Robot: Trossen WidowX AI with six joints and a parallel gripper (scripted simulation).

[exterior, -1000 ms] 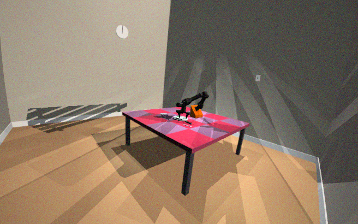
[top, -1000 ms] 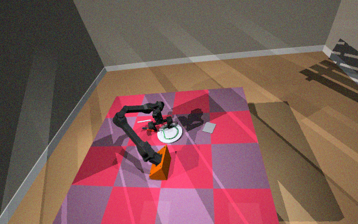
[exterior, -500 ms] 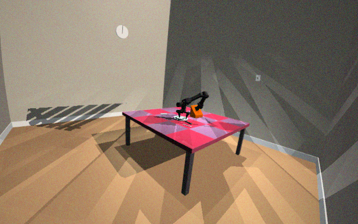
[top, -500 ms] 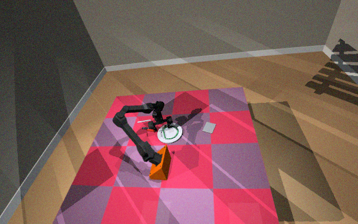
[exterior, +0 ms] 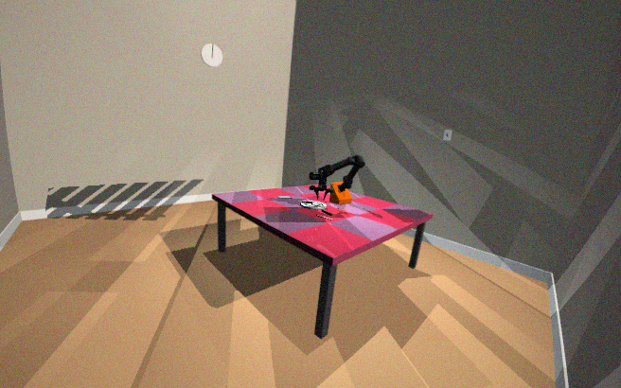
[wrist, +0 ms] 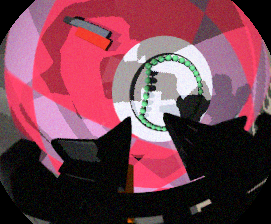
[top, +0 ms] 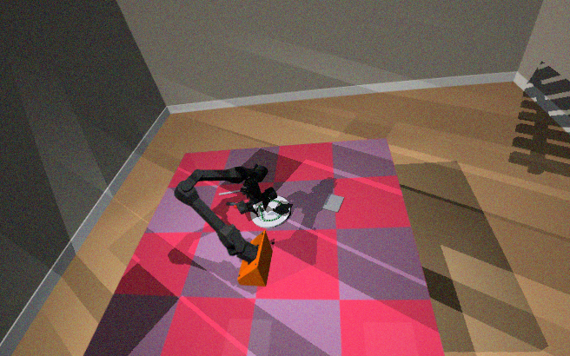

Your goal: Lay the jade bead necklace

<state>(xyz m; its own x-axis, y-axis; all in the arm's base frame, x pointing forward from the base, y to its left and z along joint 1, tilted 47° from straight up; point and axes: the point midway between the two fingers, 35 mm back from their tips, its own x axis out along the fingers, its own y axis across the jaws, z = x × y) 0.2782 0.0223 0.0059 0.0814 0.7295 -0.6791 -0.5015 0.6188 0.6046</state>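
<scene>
Right now the round white bead board is 40 mm ahead of my gripper tip, 40 mm to the right of it and 40 mm below it. Round my gripper tip: red-handled tool 90 mm ahead, 140 mm to the left, 40 mm below; then flat grey pad 70 mm ahead, 350 mm to the right, 50 mm below; then thin white rod 190 mm ahead, 210 mm to the left, 50 mm below.
</scene>
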